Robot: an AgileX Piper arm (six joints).
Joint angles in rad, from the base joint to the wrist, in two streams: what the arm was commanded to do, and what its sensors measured. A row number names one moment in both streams.
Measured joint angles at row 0:
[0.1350 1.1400 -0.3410 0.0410 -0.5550 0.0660]
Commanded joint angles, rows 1 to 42:
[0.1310 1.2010 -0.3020 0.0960 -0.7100 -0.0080]
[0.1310 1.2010 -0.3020 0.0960 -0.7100 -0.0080]
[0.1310 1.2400 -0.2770 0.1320 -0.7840 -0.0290]
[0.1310 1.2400 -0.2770 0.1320 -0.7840 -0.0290]
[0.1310 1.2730 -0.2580 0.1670 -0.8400 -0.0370]
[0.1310 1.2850 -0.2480 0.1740 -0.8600 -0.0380]
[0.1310 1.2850 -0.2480 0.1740 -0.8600 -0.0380]
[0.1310 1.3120 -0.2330 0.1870 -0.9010 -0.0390]
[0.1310 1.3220 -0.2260 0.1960 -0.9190 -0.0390]
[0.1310 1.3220 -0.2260 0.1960 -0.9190 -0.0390]
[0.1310 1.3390 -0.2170 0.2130 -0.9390 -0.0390]
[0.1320 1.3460 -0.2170 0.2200 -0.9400 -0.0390]
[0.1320 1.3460 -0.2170 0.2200 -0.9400 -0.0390]
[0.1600 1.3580 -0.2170 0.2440 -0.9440 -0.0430]
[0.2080 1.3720 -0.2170 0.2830 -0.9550 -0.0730]
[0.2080 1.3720 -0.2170 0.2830 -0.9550 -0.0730]
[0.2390 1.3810 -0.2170 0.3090 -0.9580 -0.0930]
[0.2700 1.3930 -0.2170 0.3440 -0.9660 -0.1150]
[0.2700 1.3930 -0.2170 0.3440 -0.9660 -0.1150]
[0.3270 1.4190 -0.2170 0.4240 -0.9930 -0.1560]
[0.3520 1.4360 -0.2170 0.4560 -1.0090 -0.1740]
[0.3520 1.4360 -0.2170 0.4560 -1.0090 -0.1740]
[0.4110 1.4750 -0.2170 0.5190 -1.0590 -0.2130]
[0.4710 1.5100 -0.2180 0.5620 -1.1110 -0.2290]
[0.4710 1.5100 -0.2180 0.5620 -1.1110 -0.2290]
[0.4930 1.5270 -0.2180 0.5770 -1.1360 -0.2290]
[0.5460 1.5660 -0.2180 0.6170 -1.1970 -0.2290]
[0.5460 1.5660 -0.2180 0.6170 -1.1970 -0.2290]
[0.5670 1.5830 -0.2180 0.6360 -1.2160 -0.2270]
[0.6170 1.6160 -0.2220 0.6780 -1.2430 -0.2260]
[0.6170 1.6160 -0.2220 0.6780 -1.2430 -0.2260]
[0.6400 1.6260 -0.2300 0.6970 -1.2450 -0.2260]
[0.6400 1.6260 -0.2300 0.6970 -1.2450 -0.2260]
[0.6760 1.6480 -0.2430 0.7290 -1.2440 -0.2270]
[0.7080 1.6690 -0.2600 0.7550 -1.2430 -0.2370]
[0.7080 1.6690 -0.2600 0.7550 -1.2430 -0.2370]
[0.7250 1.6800 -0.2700 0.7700 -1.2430 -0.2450]
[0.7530 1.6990 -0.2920 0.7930 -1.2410 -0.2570]
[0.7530 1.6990 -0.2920 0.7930 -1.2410 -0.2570]
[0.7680 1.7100 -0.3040 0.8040 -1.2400 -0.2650]
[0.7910 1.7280 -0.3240 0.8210 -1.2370 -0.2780]
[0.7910 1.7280 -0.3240 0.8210 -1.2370 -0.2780]
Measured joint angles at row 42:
[0.7620 1.7090 -0.2930 0.7930 -1.2050 -0.2480]
